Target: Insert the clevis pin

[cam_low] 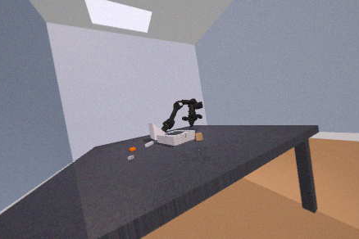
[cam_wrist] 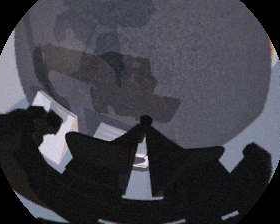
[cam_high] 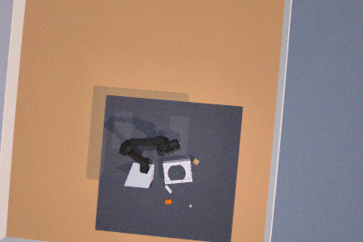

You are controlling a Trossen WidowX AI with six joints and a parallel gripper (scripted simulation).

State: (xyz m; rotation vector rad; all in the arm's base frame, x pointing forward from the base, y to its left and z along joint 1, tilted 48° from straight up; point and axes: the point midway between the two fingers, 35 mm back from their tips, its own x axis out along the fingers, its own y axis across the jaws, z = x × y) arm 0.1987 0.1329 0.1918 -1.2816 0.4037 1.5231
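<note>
The clevis pin is 10 mm to the right of my gripper tip. From my gripper tip the other things lie so: grey aluminium disc 80 mm ahead, 210 mm to the right, 10 mm below; then tan block 240 mm ahead, 80 mm to the right, 50 mm below; then rimmed tray 90 mm ahead, 200 mm to the right, 20 mm below.
</note>
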